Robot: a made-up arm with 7 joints. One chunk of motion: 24 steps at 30 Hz.
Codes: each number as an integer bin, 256 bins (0 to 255) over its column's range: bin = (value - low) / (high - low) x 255, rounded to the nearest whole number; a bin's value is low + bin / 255 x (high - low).
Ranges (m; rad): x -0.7..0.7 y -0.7..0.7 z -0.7..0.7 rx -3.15..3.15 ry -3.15..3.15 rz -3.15..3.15
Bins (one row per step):
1: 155 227 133 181 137 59
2: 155 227 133 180 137 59
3: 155 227 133 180 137 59
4: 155 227 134 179 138 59
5: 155 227 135 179 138 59
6: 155 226 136 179 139 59
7: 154 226 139 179 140 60
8: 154 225 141 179 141 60
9: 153 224 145 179 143 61
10: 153 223 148 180 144 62
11: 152 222 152 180 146 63
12: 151 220 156 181 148 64
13: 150 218 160 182 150 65
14: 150 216 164 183 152 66
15: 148 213 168 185 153 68
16: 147 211 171 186 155 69
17: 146 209 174 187 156 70
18: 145 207 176 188 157 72
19: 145 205 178 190 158 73
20: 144 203 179 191 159 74
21: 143 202 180 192 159 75
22: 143 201 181 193 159 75
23: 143 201 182 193 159 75
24: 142 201 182 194 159 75
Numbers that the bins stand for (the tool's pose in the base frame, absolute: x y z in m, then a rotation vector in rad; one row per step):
1: 0.1510 0.5463 0.0302 1.3218 0.2347 -1.6924
2: 0.1510 0.5463 0.0302 1.2971 0.2347 -1.6924
3: 0.1510 0.5463 0.0302 1.2971 0.2347 -1.6924
4: 0.1510 0.5463 0.0357 1.2724 0.2594 -1.6924
5: 0.1510 0.5463 0.0412 1.2724 0.2594 -1.6924
6: 0.1510 0.5408 0.0467 1.2724 0.2841 -1.6924
7: 0.1455 0.5408 0.0631 1.2724 0.3088 -1.6676
8: 0.1455 0.5353 0.0741 1.2724 0.3335 -1.6676
9: 0.1400 0.5298 0.0961 1.2724 0.3829 -1.6429
10: 0.1400 0.5243 0.1125 1.2971 0.4076 -1.6182
11: 0.1345 0.5188 0.1345 1.2971 0.4571 -1.5935
12: 0.1290 0.5078 0.1565 1.3218 0.5065 -1.5688
13: 0.1235 0.4969 0.1784 1.3465 0.5559 -1.5441
14: 0.1235 0.4859 0.2004 1.3712 0.6053 -1.5194
15: 0.1125 0.4694 0.2224 1.4206 0.6300 -1.4700
16: 0.1071 0.4584 0.2388 1.4453 0.6794 -1.4453
17: 0.1016 0.4475 0.2553 1.4700 0.7041 -1.4206
18: 0.0961 0.4365 0.2663 1.4947 0.7288 -1.3712
19: 0.0961 0.4255 0.2773 1.5441 0.7535 -1.3465
20: 0.0906 0.4145 0.2827 1.5688 0.7782 -1.3218
21: 0.0851 0.4090 0.2882 1.5935 0.7782 -1.2971
22: 0.0851 0.4035 0.2937 1.6182 0.7782 -1.2971
23: 0.0851 0.4035 0.2992 1.6182 0.7782 -1.2971
24: 0.0796 0.4035 0.2992 1.6429 0.7782 -1.2971

